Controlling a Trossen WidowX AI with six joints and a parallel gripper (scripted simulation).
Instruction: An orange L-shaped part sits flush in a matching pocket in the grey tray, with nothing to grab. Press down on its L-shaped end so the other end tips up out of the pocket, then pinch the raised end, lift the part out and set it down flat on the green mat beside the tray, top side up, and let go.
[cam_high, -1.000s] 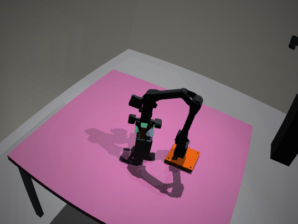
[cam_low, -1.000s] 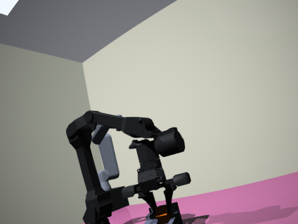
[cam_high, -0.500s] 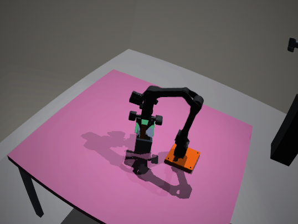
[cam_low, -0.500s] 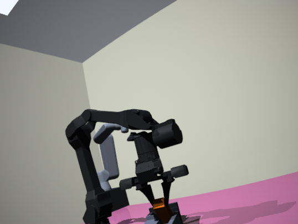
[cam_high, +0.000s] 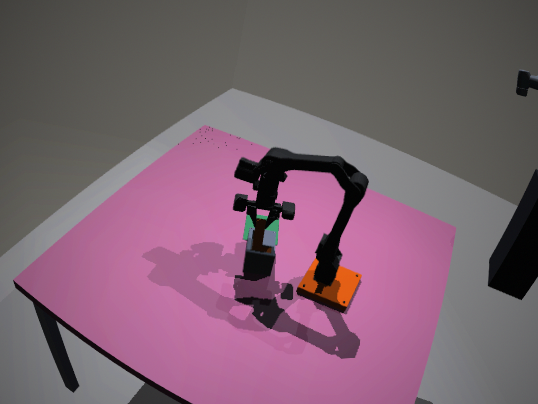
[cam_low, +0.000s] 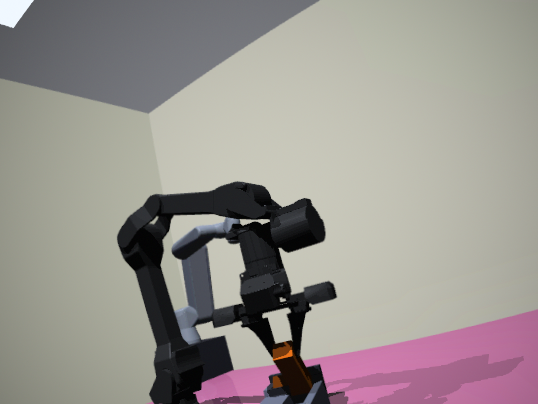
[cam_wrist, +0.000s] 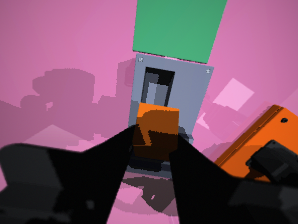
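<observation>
Now: gripper tip 40 mm short of the green mat, 140 mm to the left of it and 140 mm above it. The rest, counted from my gripper tip: orange L-shaped part 30 mm behind, 20 mm to the left, 30 mm below.
</observation>
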